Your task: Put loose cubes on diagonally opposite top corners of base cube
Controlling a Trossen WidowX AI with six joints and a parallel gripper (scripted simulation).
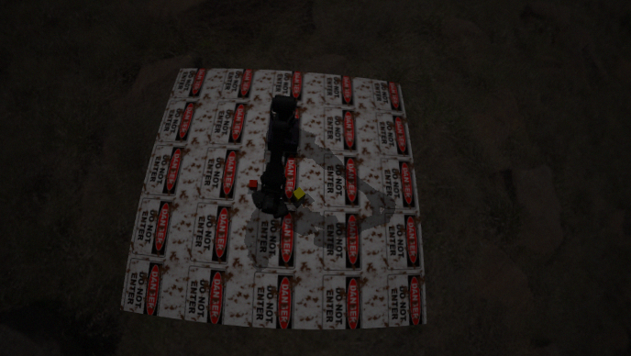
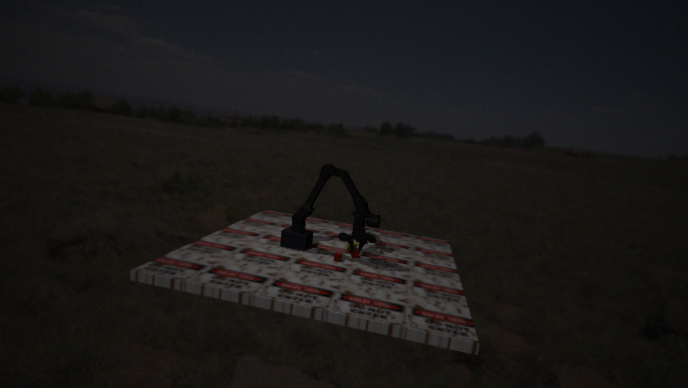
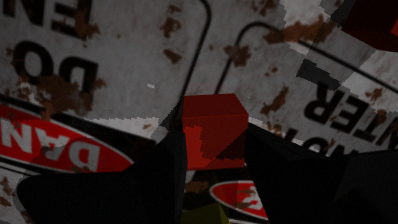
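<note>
Now: the yellow base cube 4 cm behind my gripper tip and 10 cm to the left of it.
</note>
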